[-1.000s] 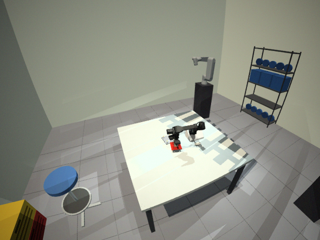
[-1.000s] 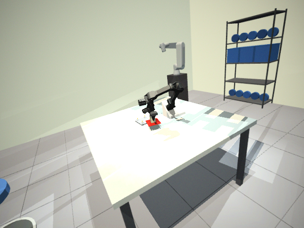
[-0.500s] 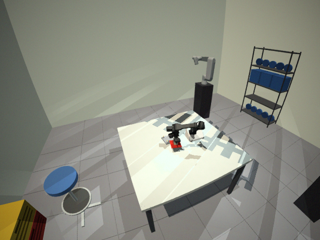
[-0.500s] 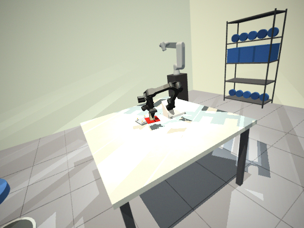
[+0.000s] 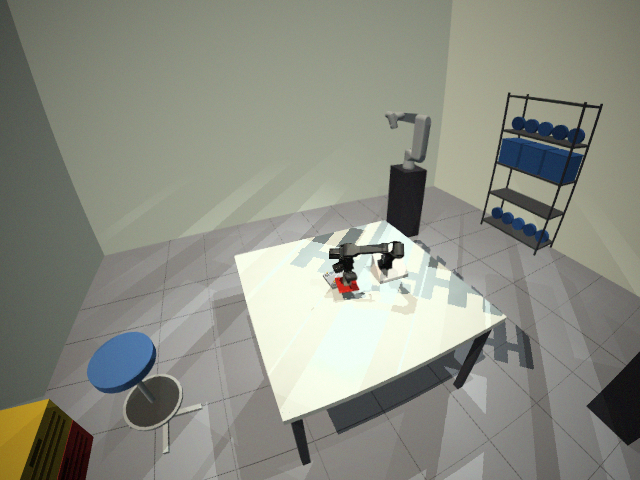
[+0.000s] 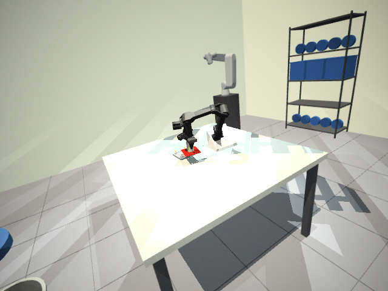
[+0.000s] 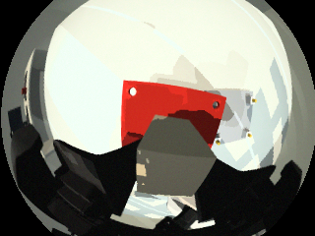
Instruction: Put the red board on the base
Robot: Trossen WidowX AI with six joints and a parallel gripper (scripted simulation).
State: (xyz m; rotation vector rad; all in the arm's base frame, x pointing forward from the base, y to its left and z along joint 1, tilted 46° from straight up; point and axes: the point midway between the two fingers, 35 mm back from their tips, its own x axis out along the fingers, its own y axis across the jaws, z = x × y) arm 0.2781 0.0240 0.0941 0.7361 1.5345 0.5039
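Now: gripper tip 160 mm to the left of the grey base and 110 mm above it. From my gripper tip the other things lie so: red board (10 mm below).
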